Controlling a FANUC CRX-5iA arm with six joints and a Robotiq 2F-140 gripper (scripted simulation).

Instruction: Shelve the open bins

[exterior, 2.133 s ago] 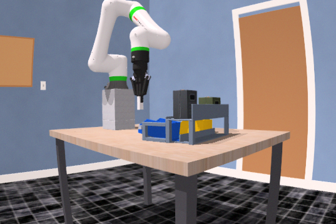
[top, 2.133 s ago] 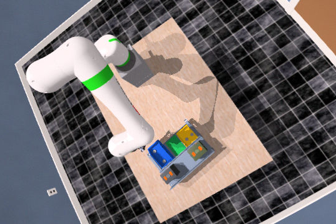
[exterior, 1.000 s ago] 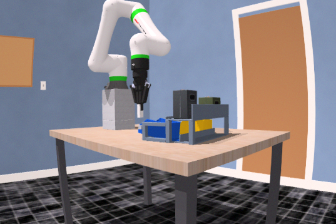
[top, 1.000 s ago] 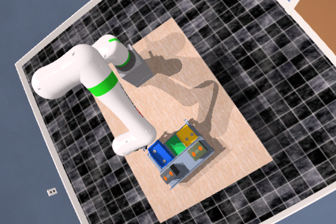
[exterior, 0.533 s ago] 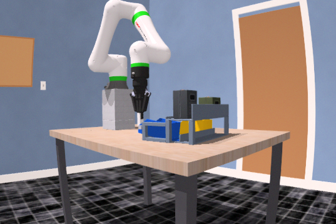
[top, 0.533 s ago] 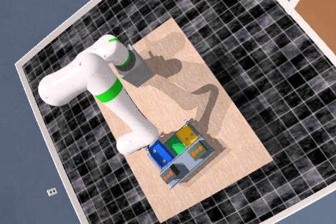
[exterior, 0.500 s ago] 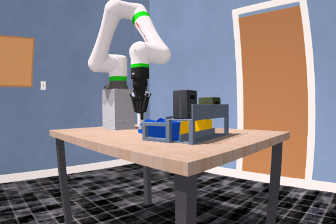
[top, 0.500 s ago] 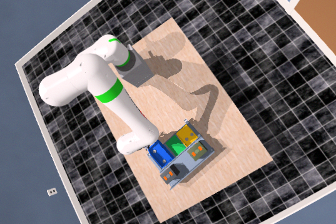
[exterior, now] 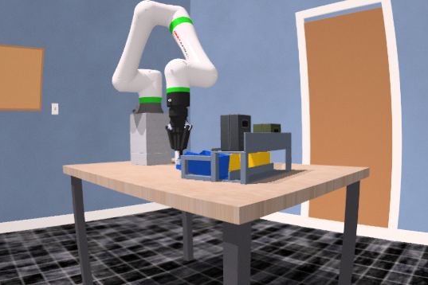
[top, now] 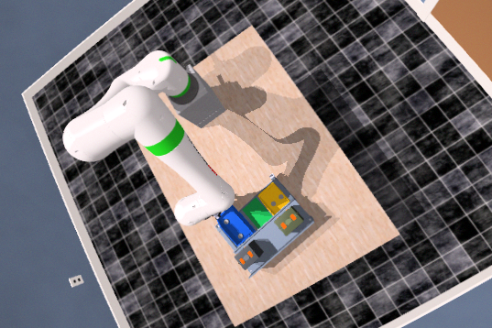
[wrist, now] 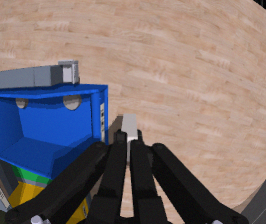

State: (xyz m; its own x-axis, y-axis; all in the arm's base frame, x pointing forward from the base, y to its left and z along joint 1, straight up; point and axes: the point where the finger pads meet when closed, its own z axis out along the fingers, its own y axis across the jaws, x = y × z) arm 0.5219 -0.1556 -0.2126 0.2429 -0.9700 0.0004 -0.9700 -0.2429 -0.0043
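The blue bin is 11 cm ahead of my hand, 3 cm to the left of it and 1 cm below it. From my hand the other things lie so: yellow bin: 26 cm to the left, 11 cm ahead, 2 cm below; then dark box: 26 cm ahead, 10 cm above, 6 cm to the left.
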